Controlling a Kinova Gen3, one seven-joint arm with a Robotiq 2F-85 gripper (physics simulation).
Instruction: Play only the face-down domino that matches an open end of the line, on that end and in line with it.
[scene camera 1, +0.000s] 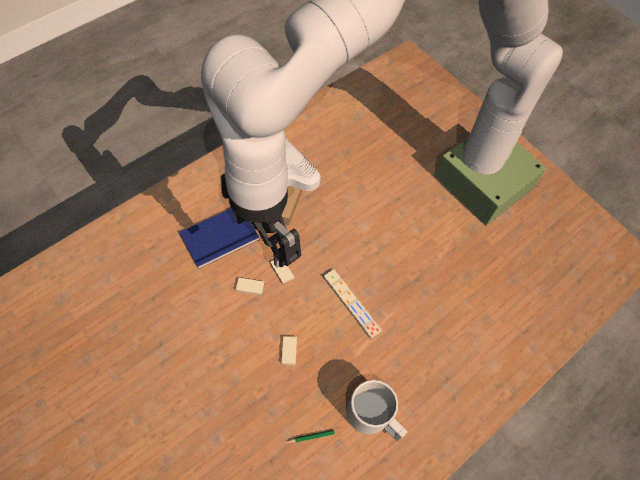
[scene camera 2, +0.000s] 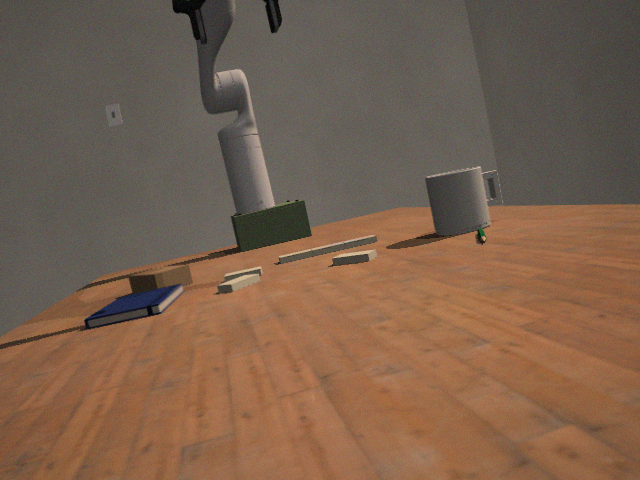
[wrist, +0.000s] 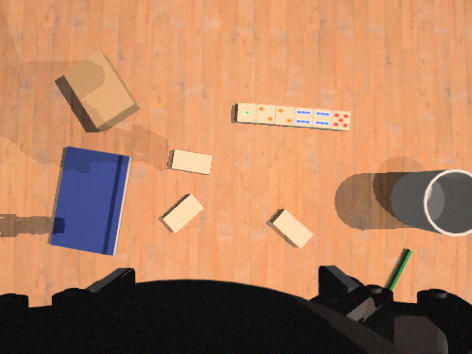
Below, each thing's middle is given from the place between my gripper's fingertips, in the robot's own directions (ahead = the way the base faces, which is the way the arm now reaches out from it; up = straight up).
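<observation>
The tan box (scene camera 2: 160, 277) is 15 cm behind my hand and 20 cm to the right of it, at 30 cm below it. As for the grey mug (scene camera 2: 458, 202), I find it 7 cm behind my hand, 26 cm below it and 27 cm to the left of it.
</observation>
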